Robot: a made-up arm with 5 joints.
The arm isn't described. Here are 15 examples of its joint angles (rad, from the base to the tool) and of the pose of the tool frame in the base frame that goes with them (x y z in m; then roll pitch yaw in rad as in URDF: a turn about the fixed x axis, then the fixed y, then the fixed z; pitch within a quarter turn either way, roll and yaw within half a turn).
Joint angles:
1: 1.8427 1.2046 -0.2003 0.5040 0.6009
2: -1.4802 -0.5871 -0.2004 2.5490 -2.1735
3: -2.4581 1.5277 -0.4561 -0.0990 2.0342
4: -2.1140 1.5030 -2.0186 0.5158 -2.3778
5: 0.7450 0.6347 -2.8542 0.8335 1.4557
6: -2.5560 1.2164 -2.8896 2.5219 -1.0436
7: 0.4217 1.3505 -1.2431 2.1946 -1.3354
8: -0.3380 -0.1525 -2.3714 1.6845 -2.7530
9: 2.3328 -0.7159 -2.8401 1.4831 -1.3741
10: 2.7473 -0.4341 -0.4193 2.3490 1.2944
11: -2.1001 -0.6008 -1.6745 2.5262 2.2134
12: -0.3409 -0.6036 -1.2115 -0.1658 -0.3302
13: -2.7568 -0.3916 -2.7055 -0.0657 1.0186
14: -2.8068 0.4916 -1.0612 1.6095 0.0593
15: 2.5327 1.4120 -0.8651 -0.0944 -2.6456
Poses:
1: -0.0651 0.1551 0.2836 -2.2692 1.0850 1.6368
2: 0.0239 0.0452 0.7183 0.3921 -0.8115 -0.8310
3: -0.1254 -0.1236 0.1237 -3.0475 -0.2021 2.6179
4: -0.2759 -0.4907 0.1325 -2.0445 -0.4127 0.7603
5: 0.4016 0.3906 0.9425 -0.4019 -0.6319 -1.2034
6: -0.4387 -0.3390 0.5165 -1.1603 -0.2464 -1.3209
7: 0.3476 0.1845 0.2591 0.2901 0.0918 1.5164
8: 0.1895 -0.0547 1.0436 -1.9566 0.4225 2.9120
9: 0.1953 -0.2176 1.0457 2.2852 0.4446 -2.1320
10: -0.0244 -0.0050 0.6837 3.1214 0.6532 1.7757
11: 0.0215 -0.0012 0.9332 -2.3188 -0.4351 2.5796
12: 0.1324 0.0140 0.9985 1.9293 -0.4216 1.9696
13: 0.1998 0.0433 1.1642 1.1087 0.4309 0.9117
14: -0.3273 -0.1629 0.5289 -1.6053 0.5383 -2.3381
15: -0.2438 0.1895 0.1164 -2.0449 -0.8650 -0.6082
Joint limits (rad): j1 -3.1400..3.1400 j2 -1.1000..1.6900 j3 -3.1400..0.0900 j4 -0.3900..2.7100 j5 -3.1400..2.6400
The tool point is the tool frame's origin. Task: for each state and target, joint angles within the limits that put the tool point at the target. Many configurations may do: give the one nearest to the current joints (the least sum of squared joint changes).
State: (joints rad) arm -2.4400 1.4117 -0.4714 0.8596 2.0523
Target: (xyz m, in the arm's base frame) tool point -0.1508 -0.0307 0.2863
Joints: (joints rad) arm -2.9704 1.2011 -0.3204 0.9329 2.1277
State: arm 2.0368 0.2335 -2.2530 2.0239 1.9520
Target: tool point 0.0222 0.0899 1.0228
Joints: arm 1.4446 -0.3687 -2.2030 2.2345 2.1253
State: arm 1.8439 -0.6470 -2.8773 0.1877 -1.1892
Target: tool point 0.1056 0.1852 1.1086
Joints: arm 0.9771 -0.1542 -2.2673 0.4600 -1.3218
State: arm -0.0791 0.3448 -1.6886 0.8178 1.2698
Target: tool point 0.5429 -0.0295 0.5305
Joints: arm -0.1213 0.5559 -1.3232 0.9373 1.2668
